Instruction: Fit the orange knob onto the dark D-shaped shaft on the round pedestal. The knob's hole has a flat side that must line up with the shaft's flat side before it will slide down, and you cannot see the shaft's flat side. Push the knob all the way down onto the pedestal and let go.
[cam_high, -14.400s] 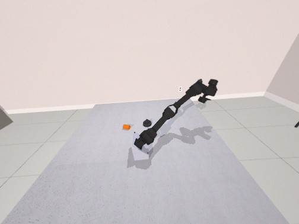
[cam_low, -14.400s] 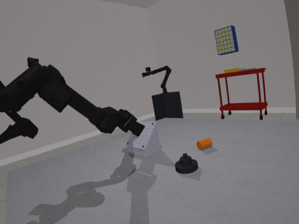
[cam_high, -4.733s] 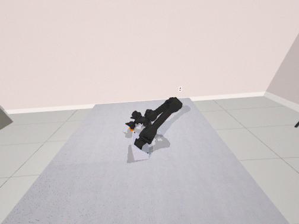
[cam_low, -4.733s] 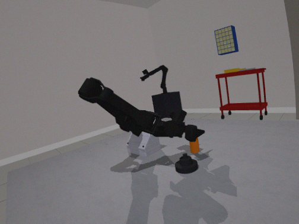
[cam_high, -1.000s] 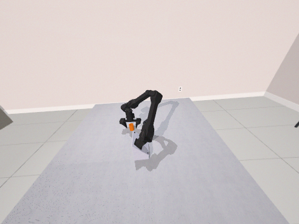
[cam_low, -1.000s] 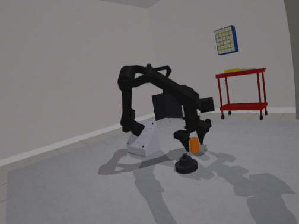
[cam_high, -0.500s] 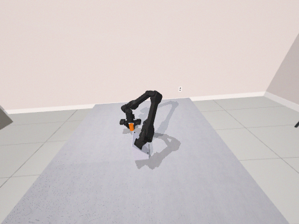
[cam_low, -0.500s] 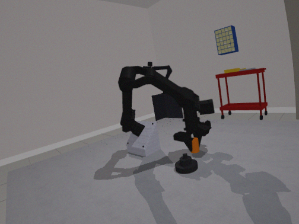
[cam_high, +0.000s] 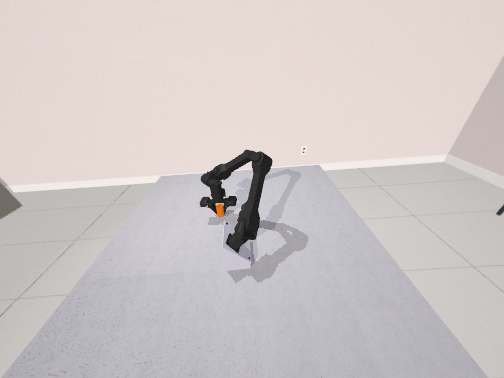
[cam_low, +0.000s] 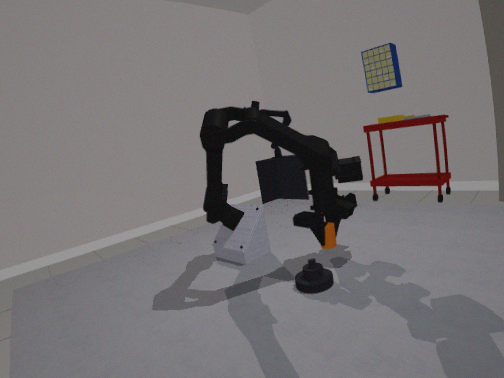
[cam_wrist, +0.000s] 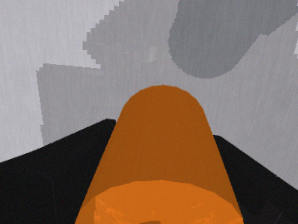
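My gripper tip is 140 mm to the left of the dark round pedestal and 80 mm short of it. From my gripper tip the other things lie so: orange knob: 20 mm above.
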